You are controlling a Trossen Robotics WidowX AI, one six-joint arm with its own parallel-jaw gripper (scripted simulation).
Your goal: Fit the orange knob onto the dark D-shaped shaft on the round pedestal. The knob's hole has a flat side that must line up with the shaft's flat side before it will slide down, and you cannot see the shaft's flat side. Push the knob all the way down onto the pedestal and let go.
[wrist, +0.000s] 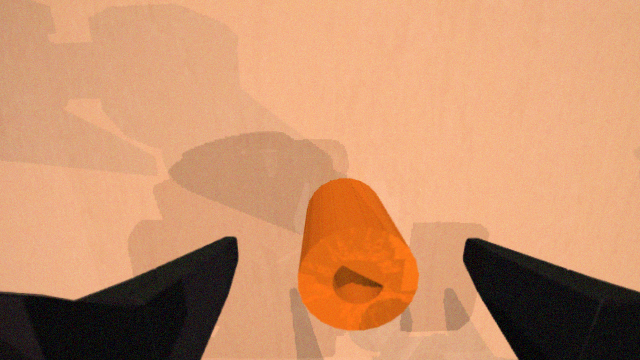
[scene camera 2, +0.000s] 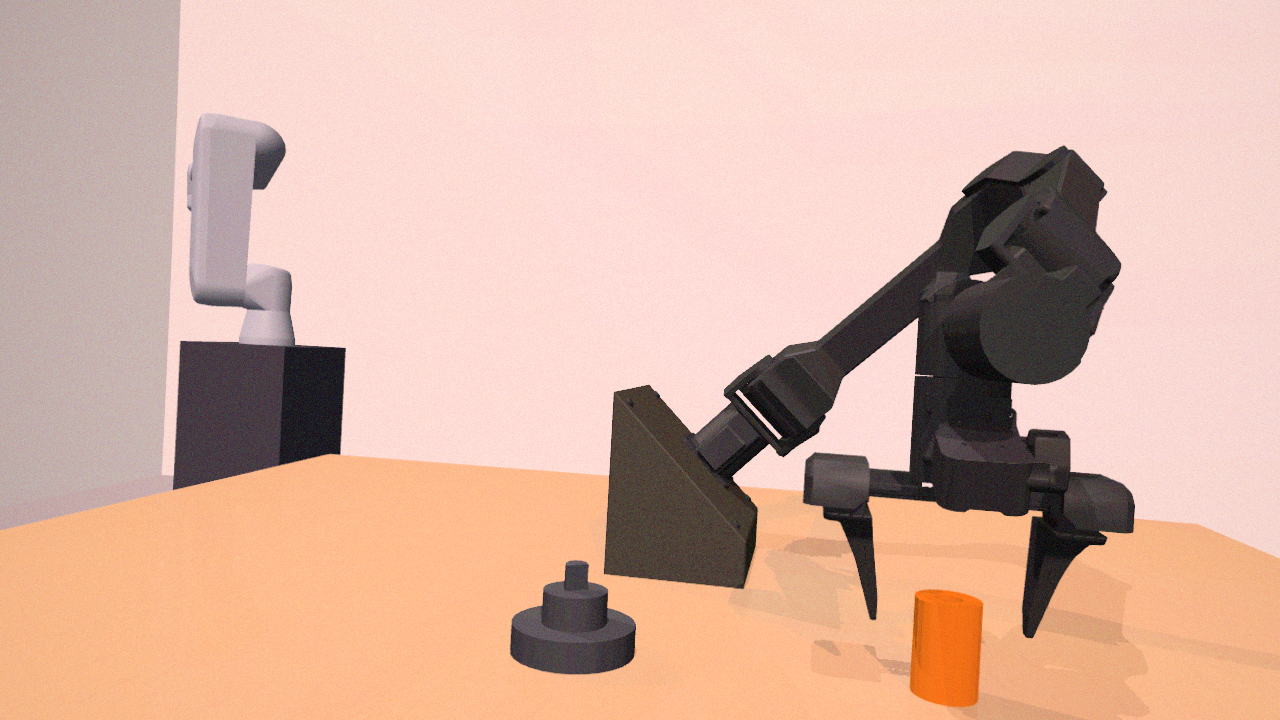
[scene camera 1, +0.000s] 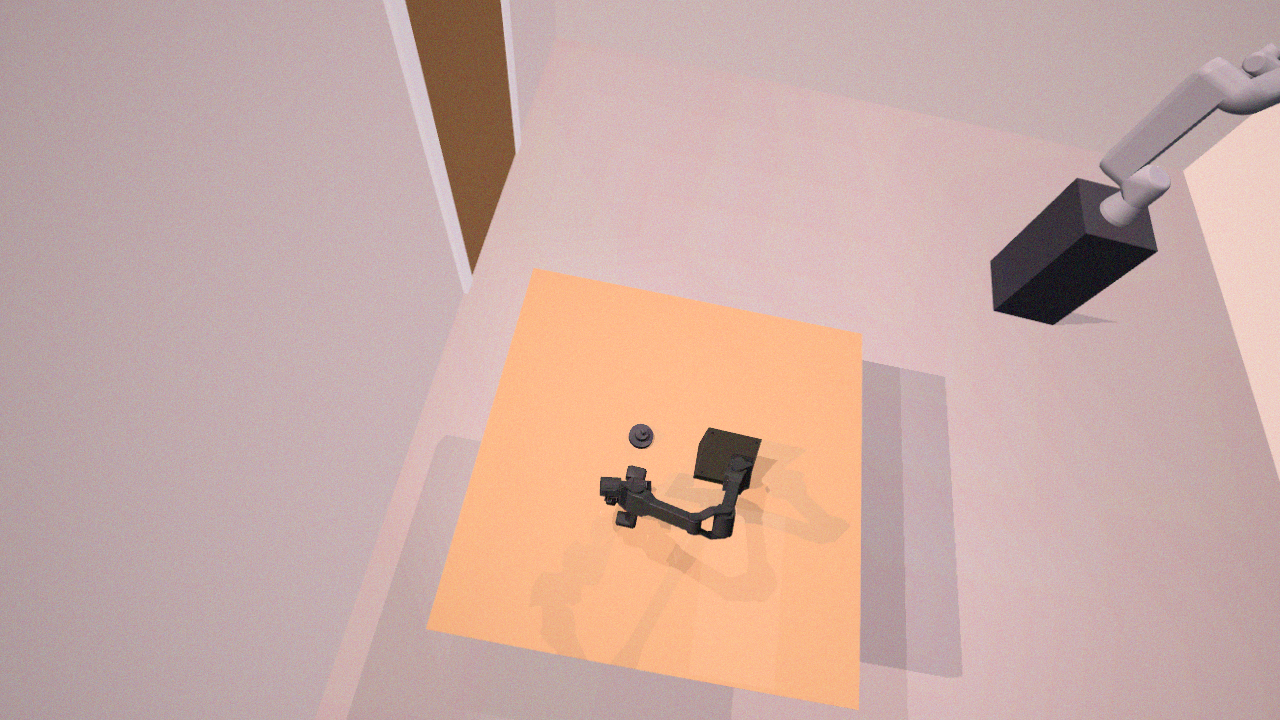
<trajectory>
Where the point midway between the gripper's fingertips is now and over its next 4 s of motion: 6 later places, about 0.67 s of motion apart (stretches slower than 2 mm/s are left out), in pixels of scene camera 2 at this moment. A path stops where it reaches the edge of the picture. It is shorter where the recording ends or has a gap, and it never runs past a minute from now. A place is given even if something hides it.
The gripper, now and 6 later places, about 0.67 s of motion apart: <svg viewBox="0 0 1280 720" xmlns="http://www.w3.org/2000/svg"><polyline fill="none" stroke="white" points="948,627 946,674 937,609 936,461 850,470 746,485 648,500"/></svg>
</trajectory>
